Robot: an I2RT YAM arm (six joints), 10 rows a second.
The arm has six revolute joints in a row. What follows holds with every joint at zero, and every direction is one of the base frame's.
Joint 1 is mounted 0.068 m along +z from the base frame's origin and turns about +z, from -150 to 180 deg.
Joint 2 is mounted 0.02 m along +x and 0.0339 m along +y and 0.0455 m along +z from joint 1 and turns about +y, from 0 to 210 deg.
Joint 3 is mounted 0.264 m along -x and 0.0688 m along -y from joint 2 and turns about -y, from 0 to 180 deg.
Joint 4 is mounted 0.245 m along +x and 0.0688 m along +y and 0.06 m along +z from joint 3 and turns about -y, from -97 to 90 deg.
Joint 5 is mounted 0.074 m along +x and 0.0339 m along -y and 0.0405 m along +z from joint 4 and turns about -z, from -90 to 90 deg.
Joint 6 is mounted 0.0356 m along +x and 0.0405 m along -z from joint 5 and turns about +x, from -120 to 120 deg.
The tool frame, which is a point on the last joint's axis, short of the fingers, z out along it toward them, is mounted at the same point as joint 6; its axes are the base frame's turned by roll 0, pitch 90 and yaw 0 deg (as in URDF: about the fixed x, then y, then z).
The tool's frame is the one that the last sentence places.
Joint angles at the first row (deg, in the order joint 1, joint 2, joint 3, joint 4, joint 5, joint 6):
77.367 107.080 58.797 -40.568 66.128 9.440
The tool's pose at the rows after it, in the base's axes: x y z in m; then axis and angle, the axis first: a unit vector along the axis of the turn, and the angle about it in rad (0 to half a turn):
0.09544 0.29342 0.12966 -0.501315 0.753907 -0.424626 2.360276
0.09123 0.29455 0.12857 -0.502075 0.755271 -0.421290 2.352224
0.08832 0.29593 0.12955 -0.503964 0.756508 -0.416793 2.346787
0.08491 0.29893 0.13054 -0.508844 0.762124 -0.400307 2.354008
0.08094 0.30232 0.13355 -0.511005 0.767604 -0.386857 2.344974
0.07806 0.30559 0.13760 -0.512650 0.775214 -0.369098 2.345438
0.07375 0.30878 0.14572 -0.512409 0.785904 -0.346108 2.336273
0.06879 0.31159 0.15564 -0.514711 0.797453 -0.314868 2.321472
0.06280 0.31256 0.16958 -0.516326 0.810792 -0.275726 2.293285
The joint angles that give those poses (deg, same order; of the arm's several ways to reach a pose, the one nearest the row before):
78.047 108.196 58.972 -41.464 66.316 11.252
78.859 108.478 59.062 -41.881 66.302 12.478
79.432 108.414 59.277 -42.127 66.101 12.914
80.072 108.329 59.706 -41.953 64.388 12.976
80.859 108.020 60.228 -41.805 63.586 13.305
81.395 107.551 60.898 -41.822 62.089 13.523
82.174 106.376 61.661 -42.027 60.601 14.061
83.024 104.527 61.961 -40.982 58.758 13.710
84.012 101.584 61.751 -39.168 56.977 13.050

